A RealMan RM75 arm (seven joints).
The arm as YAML. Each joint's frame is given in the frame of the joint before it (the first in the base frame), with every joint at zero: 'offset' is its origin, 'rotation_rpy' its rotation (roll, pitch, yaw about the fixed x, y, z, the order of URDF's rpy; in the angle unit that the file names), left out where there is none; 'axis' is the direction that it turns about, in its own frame. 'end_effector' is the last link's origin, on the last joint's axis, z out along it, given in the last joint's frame.
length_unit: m
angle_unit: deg
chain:
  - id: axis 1
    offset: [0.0, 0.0, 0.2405]
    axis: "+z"
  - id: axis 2
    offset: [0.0, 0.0, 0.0]
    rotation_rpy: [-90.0, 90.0, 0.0]
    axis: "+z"
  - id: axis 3
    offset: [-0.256, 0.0, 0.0]
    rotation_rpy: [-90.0, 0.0, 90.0]
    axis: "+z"
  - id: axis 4
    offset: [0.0, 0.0, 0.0]
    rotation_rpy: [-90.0, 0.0, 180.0]
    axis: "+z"
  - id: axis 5
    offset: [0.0, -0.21, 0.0]
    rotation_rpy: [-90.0, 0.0, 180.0]
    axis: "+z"
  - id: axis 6
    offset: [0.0, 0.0, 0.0]
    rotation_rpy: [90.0, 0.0, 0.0]
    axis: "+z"
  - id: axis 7
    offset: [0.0, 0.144, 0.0]
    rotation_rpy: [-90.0, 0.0, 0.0]
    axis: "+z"
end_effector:
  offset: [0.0, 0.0, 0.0]
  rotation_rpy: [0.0, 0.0, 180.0]
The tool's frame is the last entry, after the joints.
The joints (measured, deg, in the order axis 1, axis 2, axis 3, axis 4, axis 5, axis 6, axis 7), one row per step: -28.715, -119.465, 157.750, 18.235, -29.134, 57.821, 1.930; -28.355, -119.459, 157.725, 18.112, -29.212, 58.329, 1.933; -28.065, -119.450, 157.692, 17.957, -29.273, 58.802, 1.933; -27.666, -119.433, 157.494, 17.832, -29.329, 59.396, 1.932; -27.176, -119.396, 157.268, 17.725, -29.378, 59.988, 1.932; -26.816, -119.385, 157.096, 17.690, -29.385, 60.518, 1.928; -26.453, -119.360, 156.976, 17.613, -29.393, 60.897, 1.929; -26.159, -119.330, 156.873, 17.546, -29.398, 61.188, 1.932; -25.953, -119.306, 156.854, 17.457, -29.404, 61.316, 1.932; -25.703, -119.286, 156.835, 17.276, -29.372, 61.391, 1.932; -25.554, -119.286, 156.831, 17.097, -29.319, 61.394, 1.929
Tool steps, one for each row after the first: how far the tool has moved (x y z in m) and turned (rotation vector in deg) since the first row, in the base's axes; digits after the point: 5 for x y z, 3 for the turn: -0.00128, -0.00142, 0.00092, 0.172, -0.331, 0.169; -0.00246, -0.00251, 0.00188, 0.347, -0.599, 0.292; -0.00375, -0.00366, 0.00328, 0.663, -1.047, 0.519; -0.00550, -0.00513, 0.00484, 1.006, -1.495, 0.839; -0.00626, -0.00636, 0.00589, 1.244, -1.943, 0.988; -0.00766, -0.00764, 0.00684, 1.441, -2.195, 1.213; -0.00891, -0.00863, 0.00767, 1.609, -2.373, 1.407; -0.01019, -0.00942, 0.00815, 1.686, -2.379, 1.578; -0.01220, -0.01042, 0.00865, 1.753, -2.245, 1.828; -0.01376, -0.01108, 0.00889, 1.771, -2.063, 2.001
